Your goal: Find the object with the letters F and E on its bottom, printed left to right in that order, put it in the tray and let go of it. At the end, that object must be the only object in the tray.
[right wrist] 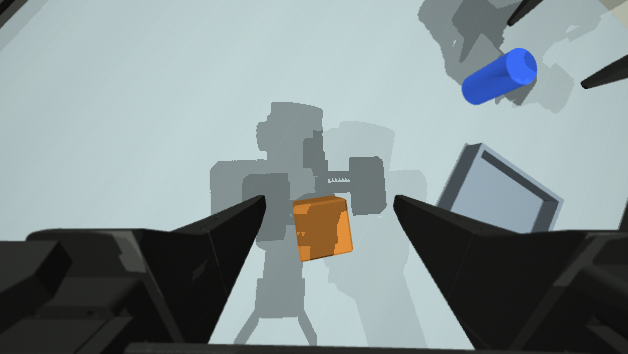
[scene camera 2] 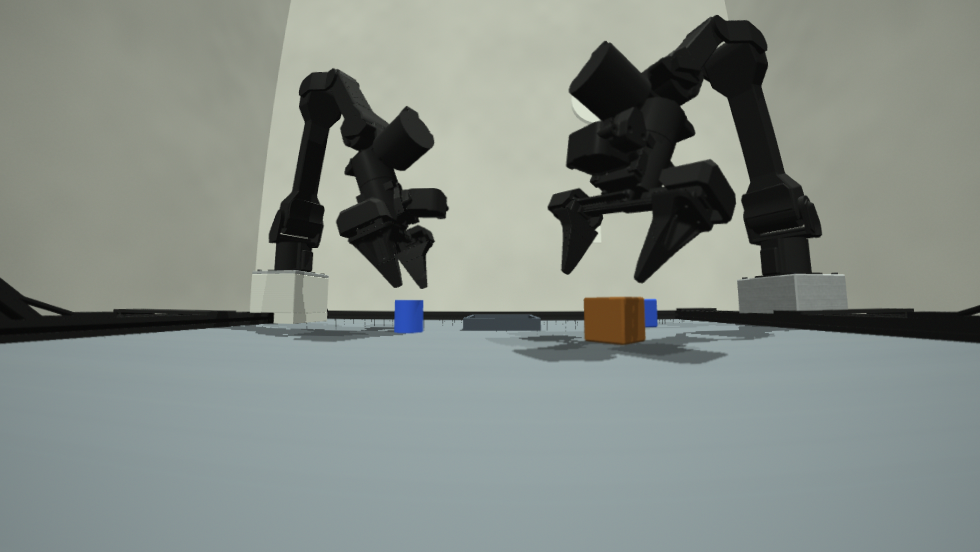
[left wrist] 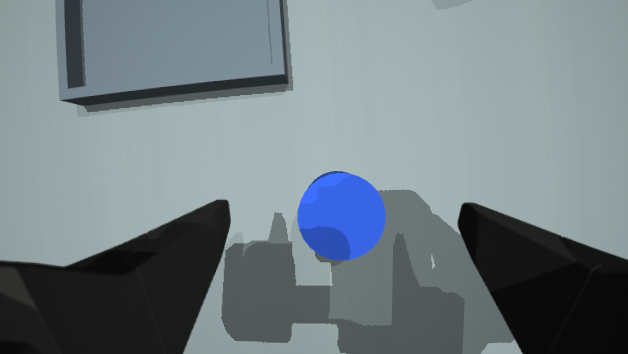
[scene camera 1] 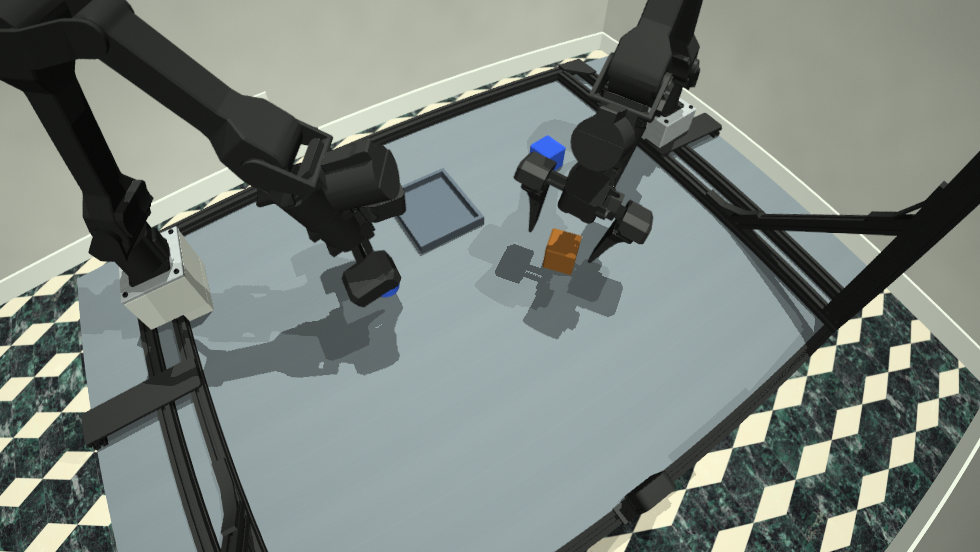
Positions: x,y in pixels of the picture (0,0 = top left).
Scene:
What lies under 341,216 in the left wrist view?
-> A blue object.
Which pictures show my right gripper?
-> The right wrist view, scene camera 2 and scene camera 1 only.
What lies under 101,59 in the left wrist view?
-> A grey tray.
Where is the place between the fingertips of my right gripper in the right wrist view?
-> At 329,201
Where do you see a grey tray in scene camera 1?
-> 437,210

